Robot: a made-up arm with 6 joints.
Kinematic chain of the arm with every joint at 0, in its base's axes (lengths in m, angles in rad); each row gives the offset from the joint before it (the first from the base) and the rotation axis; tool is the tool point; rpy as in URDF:
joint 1: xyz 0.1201 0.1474 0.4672 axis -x
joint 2: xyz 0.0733 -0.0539 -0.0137 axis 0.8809 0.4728 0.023
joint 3: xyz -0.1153 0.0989 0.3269 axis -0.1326 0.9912 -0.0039
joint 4: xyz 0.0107 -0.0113 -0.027 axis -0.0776 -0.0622 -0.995
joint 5: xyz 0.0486 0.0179 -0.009 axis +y
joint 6: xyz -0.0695 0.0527 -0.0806 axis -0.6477 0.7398 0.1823
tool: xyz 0.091 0.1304 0.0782 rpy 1.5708 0 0
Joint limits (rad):
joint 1: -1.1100..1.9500
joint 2: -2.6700..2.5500
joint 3: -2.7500..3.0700
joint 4: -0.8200..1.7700
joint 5: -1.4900..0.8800
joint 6: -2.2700..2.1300
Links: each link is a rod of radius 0.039 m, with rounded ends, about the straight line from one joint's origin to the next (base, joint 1, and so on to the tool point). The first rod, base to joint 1, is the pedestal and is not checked.
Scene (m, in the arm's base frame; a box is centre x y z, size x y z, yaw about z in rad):
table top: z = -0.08
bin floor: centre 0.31 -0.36 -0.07 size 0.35 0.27 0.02 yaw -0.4
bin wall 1: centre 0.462 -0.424 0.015 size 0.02 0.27 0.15 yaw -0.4
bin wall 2: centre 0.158 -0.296 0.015 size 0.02 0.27 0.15 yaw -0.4
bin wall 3: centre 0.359 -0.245 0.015 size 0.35 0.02 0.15 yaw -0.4
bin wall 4: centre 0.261 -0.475 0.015 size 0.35 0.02 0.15 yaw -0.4
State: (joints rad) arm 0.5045 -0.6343 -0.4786 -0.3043 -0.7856 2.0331
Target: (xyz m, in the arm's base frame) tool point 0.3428 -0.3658 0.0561
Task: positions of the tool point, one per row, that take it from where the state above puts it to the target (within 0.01 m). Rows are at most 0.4 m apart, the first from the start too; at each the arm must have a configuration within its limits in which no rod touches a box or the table.
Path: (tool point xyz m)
1: 0.3432 0.4434 0.5610
2: 0.3927 0.3224 0.8312
3: 0.4226 0.0077 0.9452
4: 0.4270 -0.3294 0.7932
5: 0.4002 -0.4851 0.4333
6: 0.3428 -0.3658 0.0561

